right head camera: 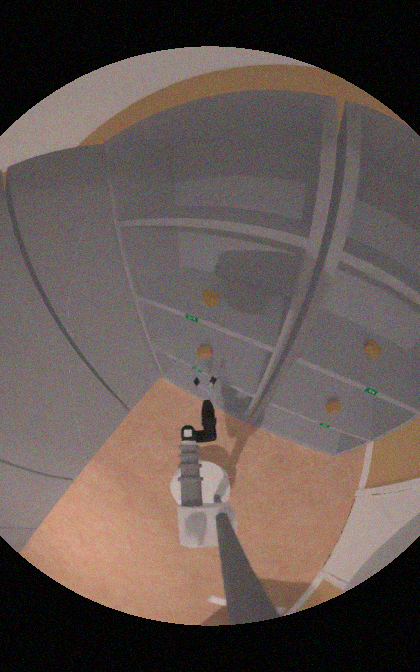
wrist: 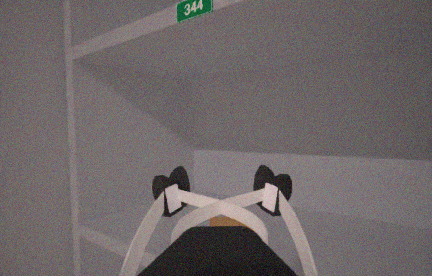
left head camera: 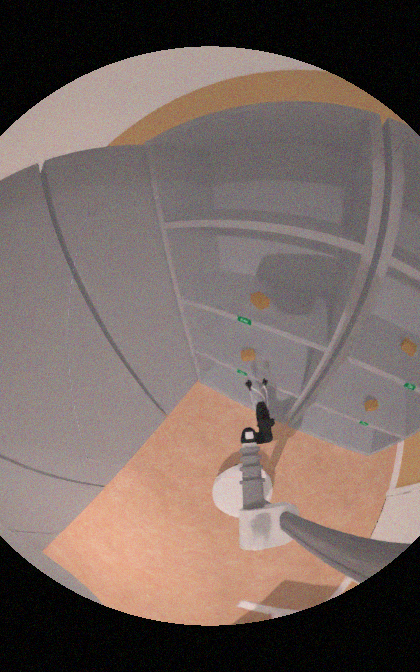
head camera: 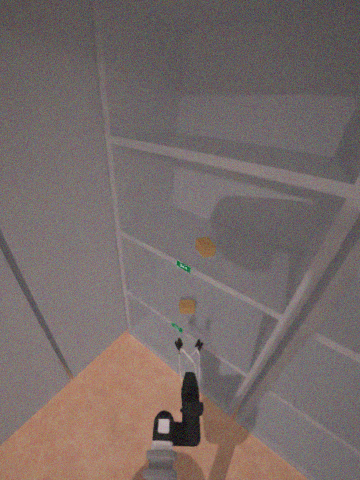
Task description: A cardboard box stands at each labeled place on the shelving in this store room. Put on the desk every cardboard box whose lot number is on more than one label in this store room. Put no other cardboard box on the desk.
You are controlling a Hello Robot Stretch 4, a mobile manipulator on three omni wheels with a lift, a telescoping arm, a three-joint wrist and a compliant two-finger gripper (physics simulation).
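Frame: origin at the robot's base, x right, y ahead, z up, level; centimetres.
Seen in the pictures: gripper, fingertip midpoint: (wrist: 221, 181) (head camera: 188, 338).
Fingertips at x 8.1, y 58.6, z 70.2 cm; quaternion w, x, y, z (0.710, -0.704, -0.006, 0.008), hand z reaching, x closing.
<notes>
Offsets run from my fingertips to a thing's top centre. "pt": to the spot under its first point.
My gripper (head camera: 189, 344) (left head camera: 257, 383) (right head camera: 205, 381) (wrist: 221, 181) is open and empty, in front of the left bay near the lower shelf's edge. A small orange-brown cardboard box @(dx +0.8, dy +30.6, dz -14.6 cm) (head camera: 187, 306) (left head camera: 248, 354) (right head camera: 204, 351) (wrist: 229, 220) stands on that shelf beyond the fingers, mostly hidden by the gripper in the wrist view. Its green label @(pt dx -4.3, dy +18.7, dz -20.9 cm) (head camera: 177, 327) is unreadable. Another box @(dx +5.3, dy +29.5, dz +31.1 cm) (head camera: 205, 247) (left head camera: 260, 300) (right head camera: 210, 298) stands one shelf up, above a green label (head camera: 183, 266) (wrist: 194, 7) reading 344 in the wrist view. I cannot make out the desk.
The right bay holds an upper box (left head camera: 409, 347) (right head camera: 372, 349) and a lower box (left head camera: 371, 405) (right head camera: 333, 407), with green labels too small to read. A thick upright (head camera: 300, 292) parts the bays. Grey panels (head camera: 50, 200) stand at the left.
</notes>
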